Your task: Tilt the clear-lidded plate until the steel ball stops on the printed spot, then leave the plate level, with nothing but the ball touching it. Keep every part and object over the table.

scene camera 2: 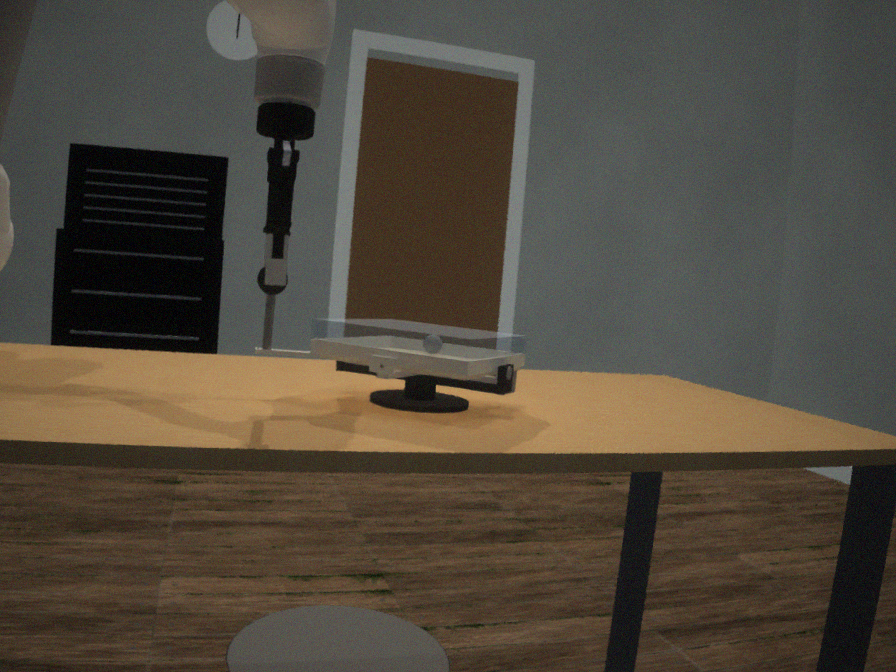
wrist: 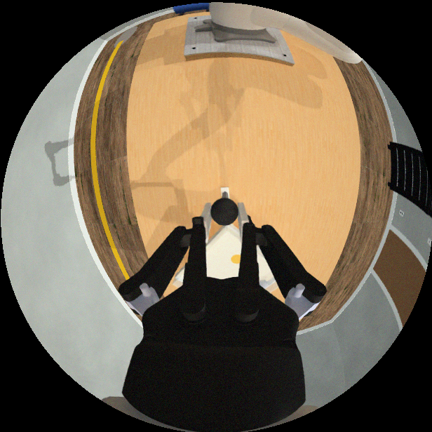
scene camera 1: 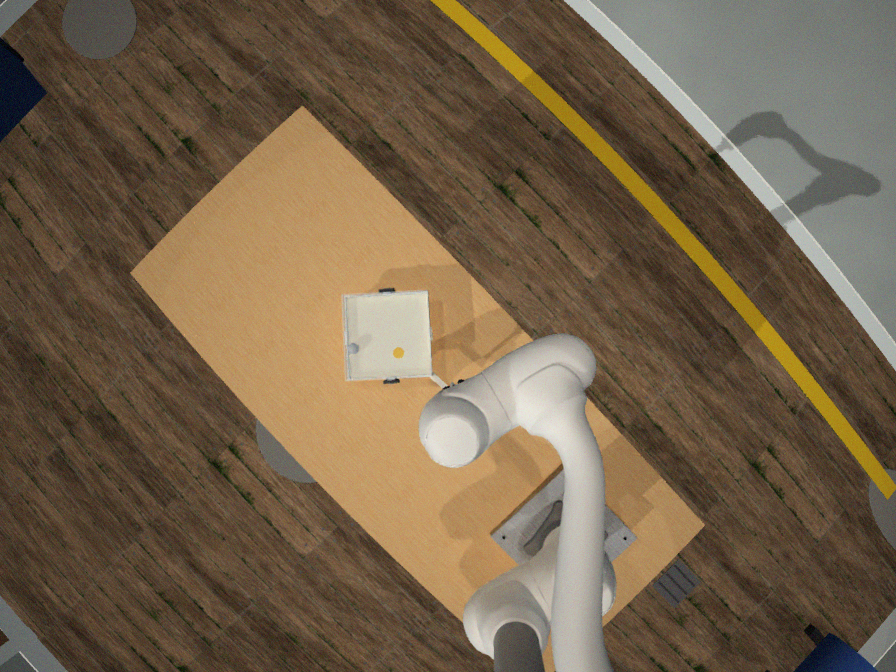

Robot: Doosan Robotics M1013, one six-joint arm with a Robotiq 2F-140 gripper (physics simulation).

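The white square plate [scene camera 1: 390, 318] [scene camera 2: 463, 367] [wrist: 220, 250] with its clear lid stands on a black round-footed stand [scene camera 2: 419, 402]. It looks slightly tilted in scene view 2; the exact angle is unclear. The steel ball [scene camera 1: 353, 348] [scene camera 2: 432, 342] is near the left wall in scene view 1, left of the orange printed spot [scene camera 1: 398, 352] [wrist: 236, 259] and apart from it. My gripper [scene camera 2: 275, 272] [wrist: 224, 210] is shut on the black round knob [scene camera 2: 261, 280] [wrist: 224, 211], atop a thin rod [scene camera 2: 268, 321] joined to the plate's corner arm [scene camera 1: 439, 381] [scene camera 2: 285, 352].
The wooden table [scene camera 1: 289, 195] [scene camera 2: 651, 412] [wrist: 280, 135] carries the plate's stand and my grey base plate [scene camera 1: 510, 538] [wrist: 240, 54]. My arm [scene camera 1: 535, 390] passes above the table, lower right of the plate in scene view 1. A dark cabinet [scene camera 2: 137, 274] and a brown door [scene camera 2: 434, 195] stand beyond the table.
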